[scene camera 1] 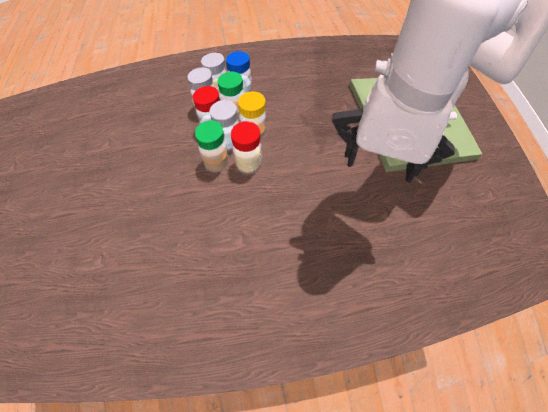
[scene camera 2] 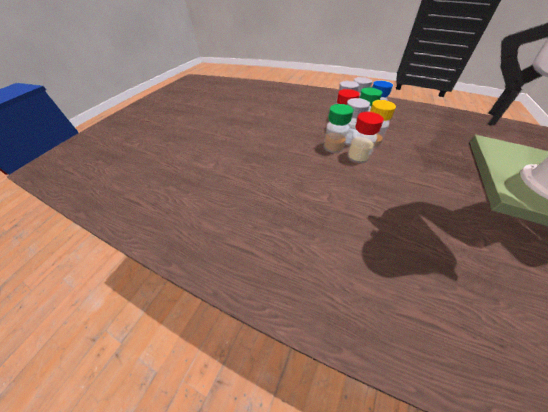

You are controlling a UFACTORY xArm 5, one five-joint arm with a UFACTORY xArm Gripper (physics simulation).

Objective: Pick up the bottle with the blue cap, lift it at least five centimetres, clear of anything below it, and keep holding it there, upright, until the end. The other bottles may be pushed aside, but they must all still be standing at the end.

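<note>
The bottle with the blue cap stands upright at the back right corner of a tight group of bottles; its body is mostly hidden by its neighbours. A grey-capped bottle stands to its left, a green-capped bottle in front of it, and a yellow-capped bottle nearer the front. My gripper is open and empty, high up and well to the right of the bottles. In scene camera 2 part of one finger shows at the right edge.
Other bottles stand in the group, including a red-capped one and a green-capped one in front. The arm's green base plate lies at the right. Behind the table is a black slatted object.
</note>
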